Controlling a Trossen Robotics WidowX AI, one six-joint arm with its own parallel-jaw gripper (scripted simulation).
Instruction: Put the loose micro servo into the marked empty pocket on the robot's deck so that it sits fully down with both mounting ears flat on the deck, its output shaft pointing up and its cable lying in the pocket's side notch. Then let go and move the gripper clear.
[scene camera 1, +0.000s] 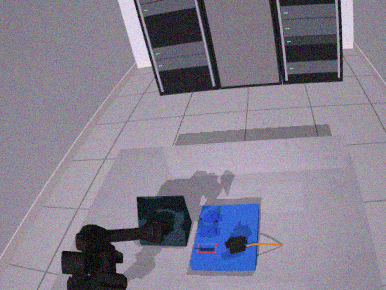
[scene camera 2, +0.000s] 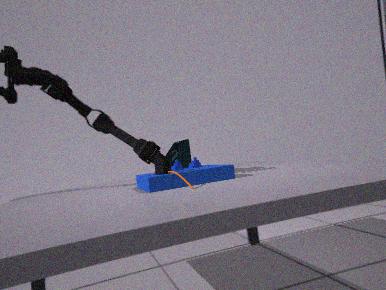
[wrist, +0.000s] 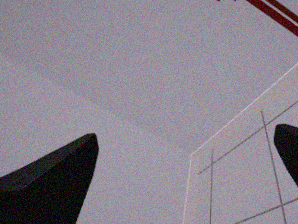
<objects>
same spot on blue deck: (scene camera 2: 206, 174) = (scene camera 1: 258, 225)
</objects>
